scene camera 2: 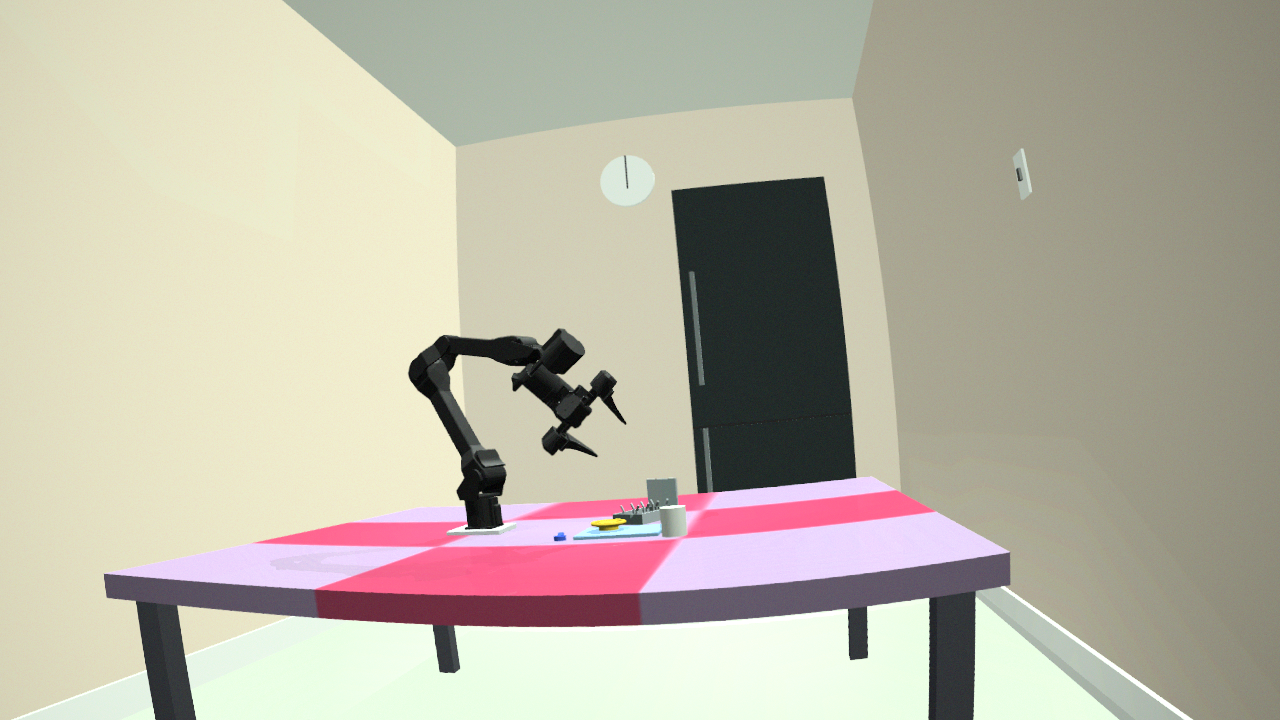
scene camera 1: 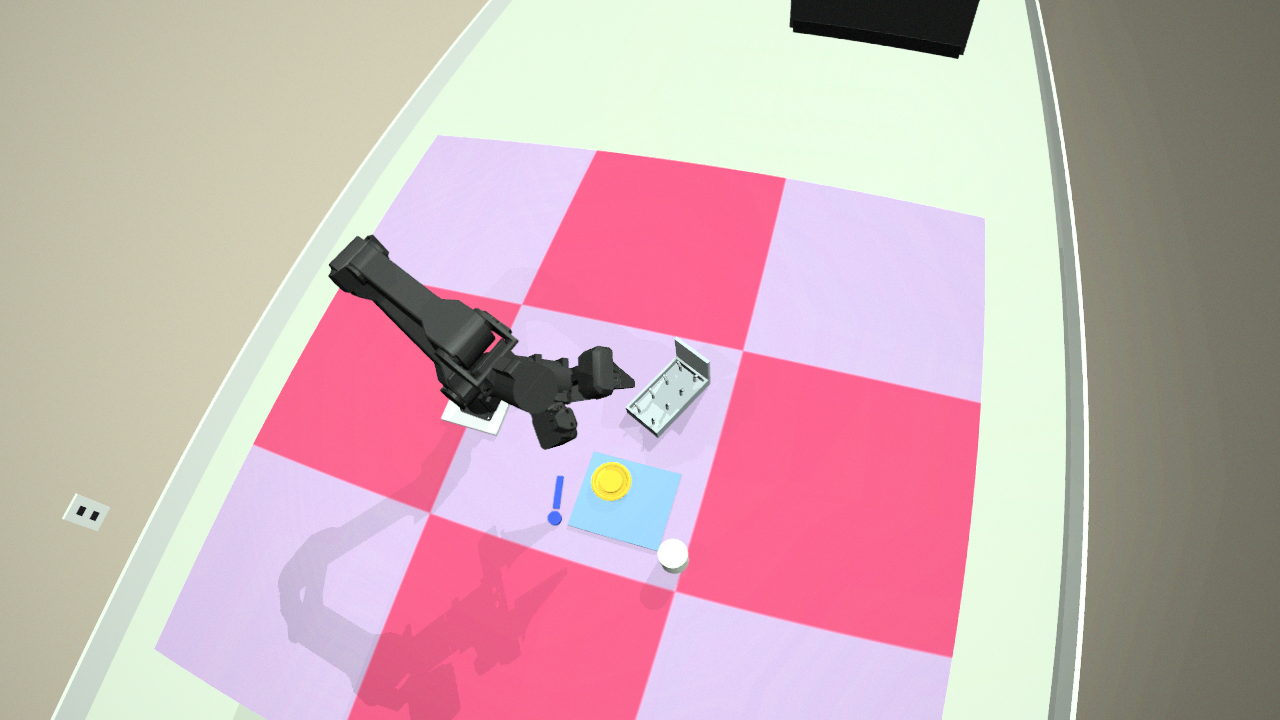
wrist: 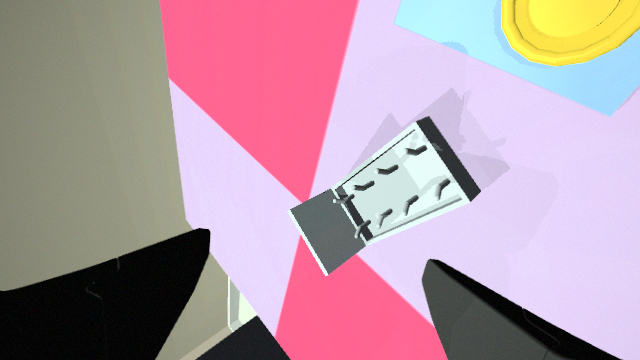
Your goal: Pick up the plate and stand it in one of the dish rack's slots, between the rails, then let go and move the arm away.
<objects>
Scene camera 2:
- gripper: 611, 440
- grey dish rack: 662, 492
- white cup: 673, 523
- light blue mat: 651, 530
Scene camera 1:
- gripper: 616, 389
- yellow plate: 611, 481
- grey dish rack: 680, 383
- white cup: 673, 554
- light blue mat: 639, 518
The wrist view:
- gripper: 319, 255
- grey dish rack: 416, 177
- light blue mat: 600, 83
</objects>
